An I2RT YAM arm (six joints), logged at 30 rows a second.
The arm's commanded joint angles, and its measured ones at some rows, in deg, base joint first. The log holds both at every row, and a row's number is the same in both.
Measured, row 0:
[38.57 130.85 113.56 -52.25 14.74 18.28]
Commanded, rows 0 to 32:
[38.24 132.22 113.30 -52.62 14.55 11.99]
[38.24 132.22 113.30 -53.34 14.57 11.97]
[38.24 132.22 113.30 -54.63 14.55 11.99]
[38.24 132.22 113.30 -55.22 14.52 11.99]
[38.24 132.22 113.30 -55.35 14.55 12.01]
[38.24 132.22 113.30 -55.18 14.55 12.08]
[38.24 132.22 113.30 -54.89 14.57 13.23]
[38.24 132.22 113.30 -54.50 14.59 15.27]
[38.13 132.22 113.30 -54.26 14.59 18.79]
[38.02 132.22 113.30 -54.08 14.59 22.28]
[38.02 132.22 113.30 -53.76 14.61 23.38]
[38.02 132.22 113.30 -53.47 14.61 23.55]
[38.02 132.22 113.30 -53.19 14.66 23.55]
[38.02 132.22 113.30 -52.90 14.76 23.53]
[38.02 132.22 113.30 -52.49 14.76 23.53]
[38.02 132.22 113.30 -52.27 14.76 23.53]
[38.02 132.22 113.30 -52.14 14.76 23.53]
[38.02 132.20 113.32 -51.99 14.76 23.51]
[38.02 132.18 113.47 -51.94 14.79 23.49]
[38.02 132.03 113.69 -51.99 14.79 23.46]
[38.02 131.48 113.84 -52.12 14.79 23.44]
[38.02 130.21 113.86 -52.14 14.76 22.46]
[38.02 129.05 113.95 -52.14 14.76 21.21]
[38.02 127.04 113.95 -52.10 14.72 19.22]
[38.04 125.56 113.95 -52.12 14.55 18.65]
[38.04 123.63 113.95 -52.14 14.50 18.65]
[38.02 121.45 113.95 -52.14 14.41 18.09]
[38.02 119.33 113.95 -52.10 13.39 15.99]
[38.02 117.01 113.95 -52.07 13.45 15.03]
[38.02 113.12 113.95 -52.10 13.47 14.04]
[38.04 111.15 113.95 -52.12 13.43 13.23]
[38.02 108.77 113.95 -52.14 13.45 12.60]
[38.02 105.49 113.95 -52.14 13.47 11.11]
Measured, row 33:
[38.26 113.40 113.45 -52.53 13.06 14.76]
